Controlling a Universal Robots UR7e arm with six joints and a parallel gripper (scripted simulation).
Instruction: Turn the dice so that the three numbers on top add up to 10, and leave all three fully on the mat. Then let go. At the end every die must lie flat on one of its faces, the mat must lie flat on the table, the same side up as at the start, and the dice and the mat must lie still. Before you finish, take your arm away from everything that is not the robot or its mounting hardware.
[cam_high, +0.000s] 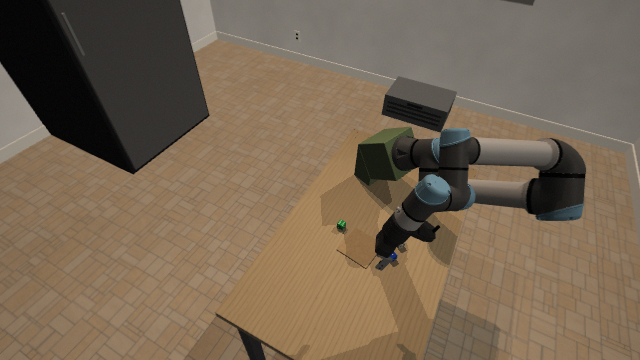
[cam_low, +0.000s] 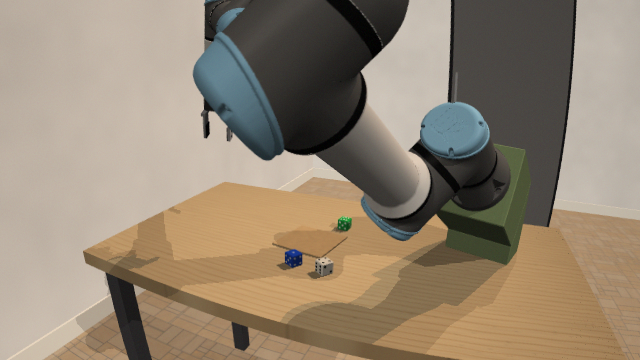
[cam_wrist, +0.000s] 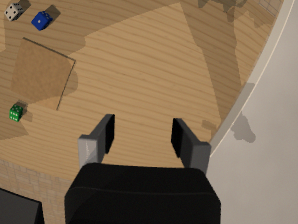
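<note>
Right now the green die is 270 mm below my hand, 260 mm to the right of it and 210 mm behind it. The rest, counted from my hand: tan mat 280 mm below, 170 mm behind, 140 mm to the right; blue die 270 mm below, 200 mm behind, 20 mm to the right; white die 280 mm behind, 270 mm below, 20 mm to the right.
</note>
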